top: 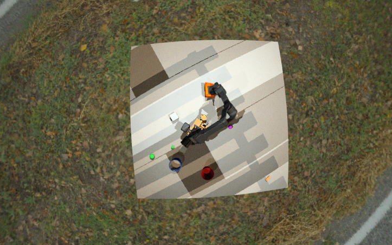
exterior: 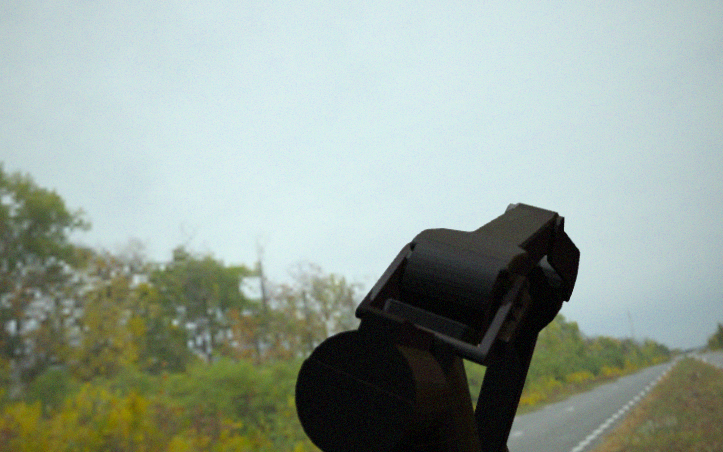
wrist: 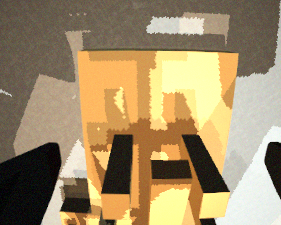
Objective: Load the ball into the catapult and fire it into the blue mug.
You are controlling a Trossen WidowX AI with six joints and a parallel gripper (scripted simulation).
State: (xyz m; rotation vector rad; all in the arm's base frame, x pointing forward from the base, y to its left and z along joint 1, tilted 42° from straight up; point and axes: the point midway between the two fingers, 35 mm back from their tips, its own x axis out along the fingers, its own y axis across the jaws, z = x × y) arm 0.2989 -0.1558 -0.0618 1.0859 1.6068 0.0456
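Right now my gripper tip is 280 mm to the right of the magenta ball, 30 mm above it and 10 mm past it. Round my gripper tip: catapult: 60 mm to the left, 50 mm behind; then blue mug: 230 mm ahead, 160 mm to the right, 20 mm below; then red mug: 310 mm ahead, 60 mm to the left, 20 mm below.
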